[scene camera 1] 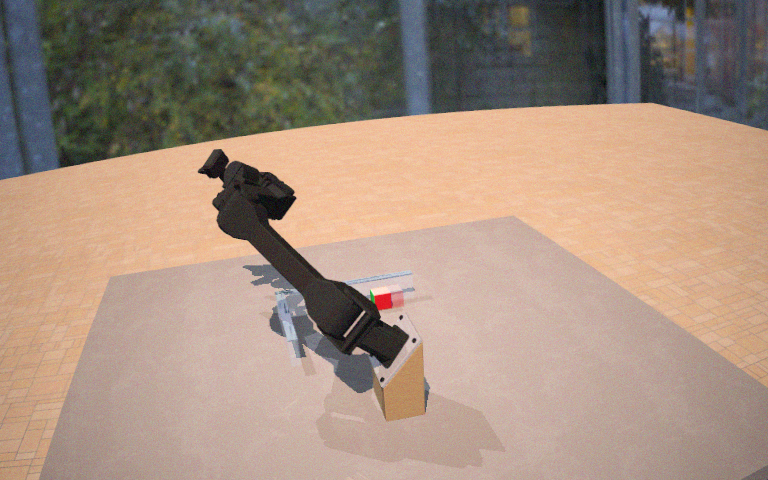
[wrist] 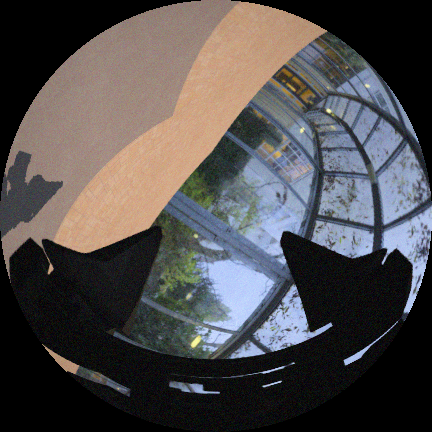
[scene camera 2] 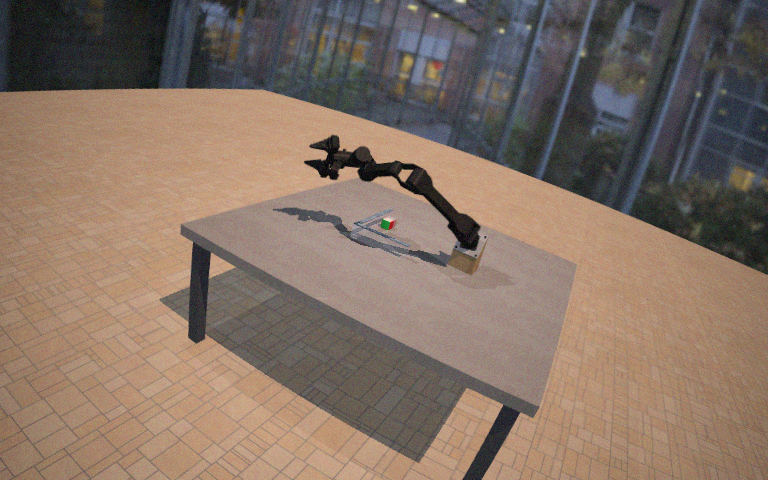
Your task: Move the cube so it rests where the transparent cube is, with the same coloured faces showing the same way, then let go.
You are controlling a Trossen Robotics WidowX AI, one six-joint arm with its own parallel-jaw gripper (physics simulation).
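Frame: origin at the arm's base, x ahead, y left, z up, level; centimetres.
Seen in the pictures: gripper, fingertip midpoint: [scene camera 1: 208,183] [wrist: 223,235] [scene camera 2: 306,154]; arm's base at its link origin: [scene camera 1: 392,346] [scene camera 2: 469,241].
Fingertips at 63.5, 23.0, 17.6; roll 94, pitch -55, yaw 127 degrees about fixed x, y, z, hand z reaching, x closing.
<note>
Offsets run from my fingertips to a thing's top centre, as dx, dy, dz. "*": to the spot under its first point. Level surfaces: height alone.
The cube @[-26.3, -33.8, -24.9] [scene camera 1: 382,300] [scene camera 2: 387,224] rests on the table beyond the arm's base in scene camera 1. It shows a red face, a green face and a whitish top. The transparent cube @[-26.6, -36.6, -24.9] [scene camera 1: 397,298] is a faint pinkish block directly to its right in scene camera 1, seeming to touch or overlap it; its front looks pale red. I cannot make it out clearly in scene camera 2. My gripper [scene camera 2: 308,155] [wrist: 223,235] is open and empty, high above the table and well away from the cube. Neither cube shows in the wrist view.
Pale grey bars, one behind the cube @[* -23.6, -34.7, -22.9] [scene camera 1: 379,277] [scene camera 2: 373,216] and one to its left [scene camera 1: 287,322] [scene camera 2: 387,236] in scene camera 1, meet at a corner on the table @[dz -28.9] [scene camera 1: 509,283] [scene camera 2: 339,266]. The arm stands on a wooden block [scene camera 1: 404,384] [scene camera 2: 466,263].
</note>
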